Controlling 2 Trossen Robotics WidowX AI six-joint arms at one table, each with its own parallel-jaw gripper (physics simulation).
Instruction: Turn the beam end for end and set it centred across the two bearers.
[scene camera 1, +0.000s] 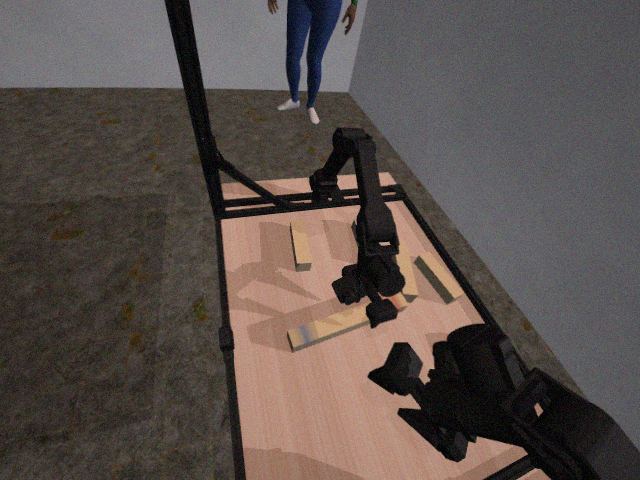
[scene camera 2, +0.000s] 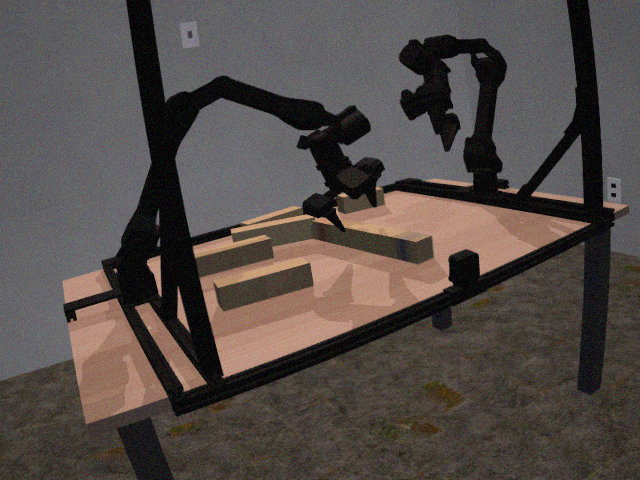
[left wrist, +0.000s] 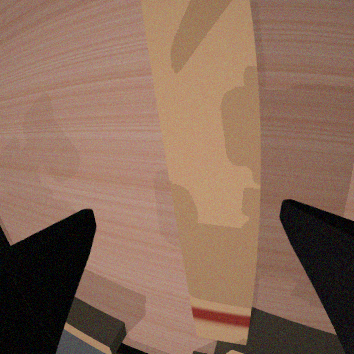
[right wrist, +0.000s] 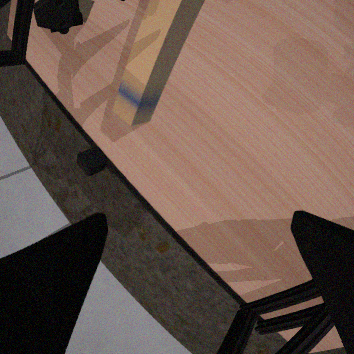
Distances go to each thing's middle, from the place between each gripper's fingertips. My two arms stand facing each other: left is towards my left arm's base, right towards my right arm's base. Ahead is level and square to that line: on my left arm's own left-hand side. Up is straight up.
My right hand is 19 cm to the right of the beam (scene camera 2: 412, 247), 17 cm above it and 5 cm short of it.
The beam is 30 mm behind my left hand, 10 mm to the left of it and 30 mm below it.
